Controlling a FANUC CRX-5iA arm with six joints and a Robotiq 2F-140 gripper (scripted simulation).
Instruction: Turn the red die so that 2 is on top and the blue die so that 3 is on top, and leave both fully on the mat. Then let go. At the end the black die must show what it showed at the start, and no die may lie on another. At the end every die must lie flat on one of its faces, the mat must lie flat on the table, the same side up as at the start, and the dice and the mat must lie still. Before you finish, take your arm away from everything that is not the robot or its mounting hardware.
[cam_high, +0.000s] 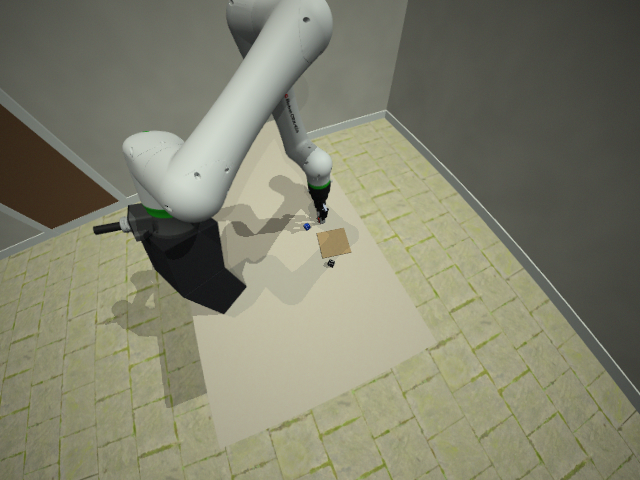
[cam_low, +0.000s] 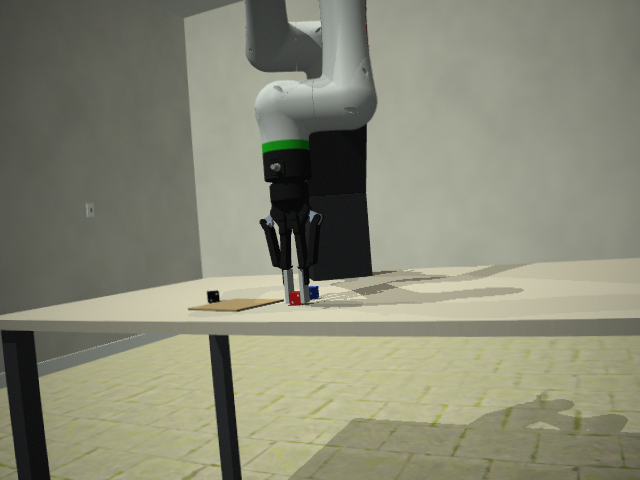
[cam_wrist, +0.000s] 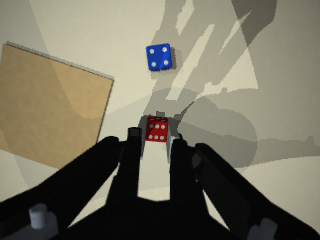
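The blue die lies 80 mm behind my hand and 20 mm below it. The rest, counted from my hand: red die (20 mm below); black die (240 mm to the right, 70 mm behind, 20 mm below); brown mat (140 mm to the right, 30 mm below, 10 mm behind).
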